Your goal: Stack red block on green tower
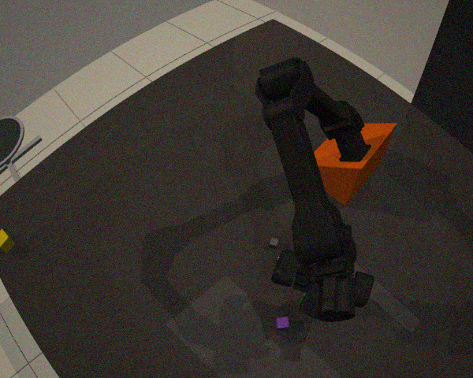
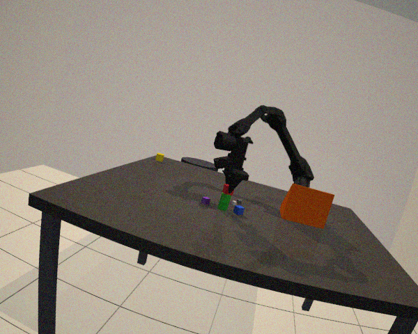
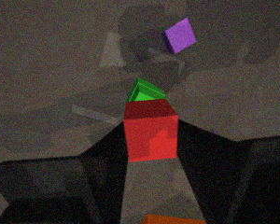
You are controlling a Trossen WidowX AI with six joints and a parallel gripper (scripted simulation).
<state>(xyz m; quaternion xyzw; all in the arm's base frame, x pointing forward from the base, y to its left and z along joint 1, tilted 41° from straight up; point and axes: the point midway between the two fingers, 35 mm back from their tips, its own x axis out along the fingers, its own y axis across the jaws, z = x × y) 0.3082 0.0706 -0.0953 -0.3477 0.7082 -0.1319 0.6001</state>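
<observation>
My gripper tip is 1 cm below the red block. Round my gripper tip: blue block (6 cm behind, 1 cm to the left, 6 cm below); then yellow block (43 cm ahead, 66 cm to the right, 5 cm below); then purple block (8 cm ahead, 2 cm to the right, 6 cm below).
</observation>
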